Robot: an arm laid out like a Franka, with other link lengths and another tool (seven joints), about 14 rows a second.
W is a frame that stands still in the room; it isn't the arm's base.
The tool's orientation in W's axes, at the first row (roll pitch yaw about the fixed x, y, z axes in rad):
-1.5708 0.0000 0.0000
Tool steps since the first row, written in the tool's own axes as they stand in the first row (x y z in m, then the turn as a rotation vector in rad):
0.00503 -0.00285 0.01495 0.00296 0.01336 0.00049
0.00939 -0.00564 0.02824 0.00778 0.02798 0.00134
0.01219 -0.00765 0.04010 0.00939 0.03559 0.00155
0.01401 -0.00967 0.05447 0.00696 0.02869 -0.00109
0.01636 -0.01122 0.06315 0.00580 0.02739 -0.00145
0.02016 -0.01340 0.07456 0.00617 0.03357 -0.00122
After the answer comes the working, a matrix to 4 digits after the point.
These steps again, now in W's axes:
0.00503 0.01495 0.00285 0.00296 0.00049 -0.01336
0.00939 0.02824 0.00564 0.00778 0.00134 -0.02798
0.01219 0.04010 0.00765 0.00939 0.00155 -0.03559
0.01401 0.05447 0.00967 0.00696 -0.00109 -0.02869
0.01636 0.06315 0.01122 0.00580 -0.00145 -0.02739
0.02016 0.07456 0.01340 0.00617 -0.00122 -0.03357

The tool's axes in the first row as the columns of a matrix, in W's axes (rounded; the answer above uses it unrounded):
1.0000 0.0000 0.0000
0.0000 0.0000 1.0000
0.0000 -1.0000 0.0000

